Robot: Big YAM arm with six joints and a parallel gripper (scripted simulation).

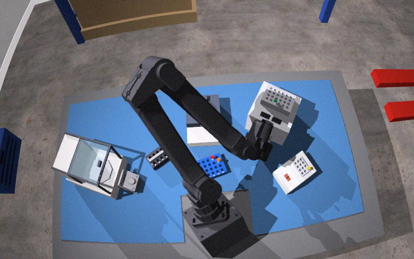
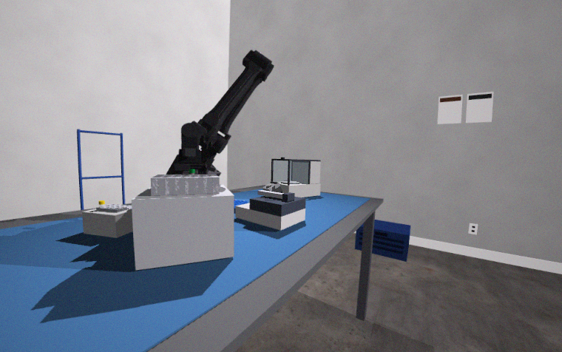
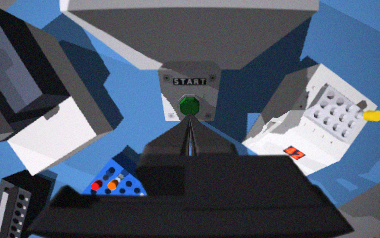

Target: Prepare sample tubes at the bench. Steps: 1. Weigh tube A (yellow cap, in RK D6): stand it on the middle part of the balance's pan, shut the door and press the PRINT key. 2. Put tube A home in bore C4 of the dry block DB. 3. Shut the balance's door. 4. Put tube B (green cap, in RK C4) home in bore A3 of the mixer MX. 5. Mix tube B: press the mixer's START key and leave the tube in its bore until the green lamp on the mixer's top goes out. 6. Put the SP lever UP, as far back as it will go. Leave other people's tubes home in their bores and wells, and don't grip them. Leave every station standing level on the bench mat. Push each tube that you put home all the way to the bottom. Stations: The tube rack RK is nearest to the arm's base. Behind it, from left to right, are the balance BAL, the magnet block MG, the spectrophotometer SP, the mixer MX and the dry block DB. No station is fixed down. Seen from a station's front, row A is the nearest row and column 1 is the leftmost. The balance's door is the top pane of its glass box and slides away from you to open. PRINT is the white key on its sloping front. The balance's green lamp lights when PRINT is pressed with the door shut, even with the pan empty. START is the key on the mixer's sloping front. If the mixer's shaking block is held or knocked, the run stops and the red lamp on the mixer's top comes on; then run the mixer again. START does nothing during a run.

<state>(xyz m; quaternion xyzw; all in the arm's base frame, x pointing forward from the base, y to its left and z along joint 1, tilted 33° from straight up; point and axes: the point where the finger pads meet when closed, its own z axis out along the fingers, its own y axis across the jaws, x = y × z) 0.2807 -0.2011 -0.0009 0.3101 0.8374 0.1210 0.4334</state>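
The green start key lies 20 mm ahead of my hand, 10 mm to the right of it and 30 mm below it. Also, from my hand: dry block DB (100 mm behind, 160 mm to the right, 60 mm below); blue rack (60 mm behind, 200 mm to the left, 80 mm below); spectrophotometer lever (150 mm ahead, 210 mm to the left).
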